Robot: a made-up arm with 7 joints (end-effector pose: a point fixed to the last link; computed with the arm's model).
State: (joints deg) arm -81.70 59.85 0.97 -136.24 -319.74 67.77 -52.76
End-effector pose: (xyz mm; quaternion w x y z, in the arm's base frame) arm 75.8 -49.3 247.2 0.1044 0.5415 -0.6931 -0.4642
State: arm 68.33 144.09 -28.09 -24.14 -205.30 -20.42 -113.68
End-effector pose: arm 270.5 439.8 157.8 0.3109 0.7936 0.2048 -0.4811
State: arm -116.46 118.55 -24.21 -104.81 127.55 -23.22 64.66
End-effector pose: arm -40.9 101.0 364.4 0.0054 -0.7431 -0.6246 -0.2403
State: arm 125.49 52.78 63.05 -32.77 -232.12 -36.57 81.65
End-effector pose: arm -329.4 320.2 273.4 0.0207 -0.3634 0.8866 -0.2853
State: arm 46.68 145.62 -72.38 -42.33 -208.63 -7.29 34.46
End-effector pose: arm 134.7 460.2 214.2 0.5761 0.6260 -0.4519 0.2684
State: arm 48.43 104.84 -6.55 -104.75 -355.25 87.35 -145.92
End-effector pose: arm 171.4 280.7 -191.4 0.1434 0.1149 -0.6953 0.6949
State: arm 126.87 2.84 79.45 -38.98 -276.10 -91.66 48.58
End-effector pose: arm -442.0 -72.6 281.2 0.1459 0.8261 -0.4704 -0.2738
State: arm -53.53 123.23 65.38 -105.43 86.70 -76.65 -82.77
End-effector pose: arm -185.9 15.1 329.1 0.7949 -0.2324 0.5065 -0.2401
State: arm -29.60 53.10 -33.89 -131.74 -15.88 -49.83 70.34
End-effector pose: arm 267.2 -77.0 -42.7 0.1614 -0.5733 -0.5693 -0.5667
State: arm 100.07 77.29 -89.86 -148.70 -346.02 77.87 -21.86
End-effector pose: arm -180.1 -110.8 -6.9 0.5042 -0.6491 0.4738 -0.3162
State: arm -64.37 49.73 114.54 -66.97 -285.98 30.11 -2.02
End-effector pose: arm 139.4 462.1 -42.8 0.2360 0.4139 0.7480 -0.4621
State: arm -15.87 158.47 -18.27 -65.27 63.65 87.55 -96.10
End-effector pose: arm 190.6 206.6 399.0 0.6526 0.5158 0.4816 -0.2757
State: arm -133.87 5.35 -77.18 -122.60 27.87 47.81 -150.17
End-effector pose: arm -18.4 -314.1 -36.4 0.8541 -0.5148 0.0157 0.0726
